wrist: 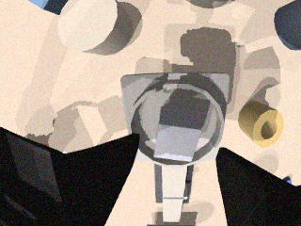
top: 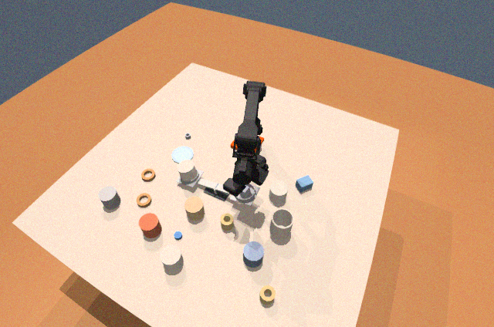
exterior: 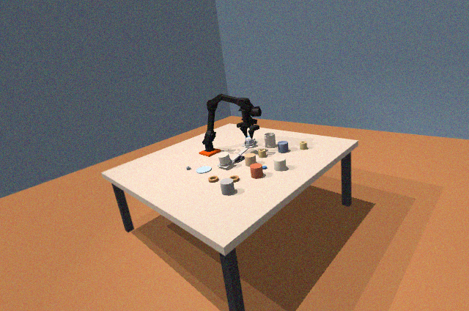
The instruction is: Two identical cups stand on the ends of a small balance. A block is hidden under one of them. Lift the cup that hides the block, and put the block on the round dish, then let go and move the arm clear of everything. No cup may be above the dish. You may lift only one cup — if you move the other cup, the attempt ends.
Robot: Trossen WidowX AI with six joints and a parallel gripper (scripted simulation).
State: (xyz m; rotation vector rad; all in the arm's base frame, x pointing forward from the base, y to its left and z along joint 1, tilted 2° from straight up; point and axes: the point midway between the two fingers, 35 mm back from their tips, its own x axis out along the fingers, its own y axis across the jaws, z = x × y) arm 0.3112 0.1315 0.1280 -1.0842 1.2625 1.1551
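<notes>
The grey block is 30 mm below my gripper tip. Also, from my gripper tip: balance (10 mm ahead, 120 mm to the right, 80 mm below); pale grey cup (90 mm behind, 120 mm to the left, 80 mm below); tan cup (120 mm ahead, 130 mm to the right, 80 mm below).
</notes>
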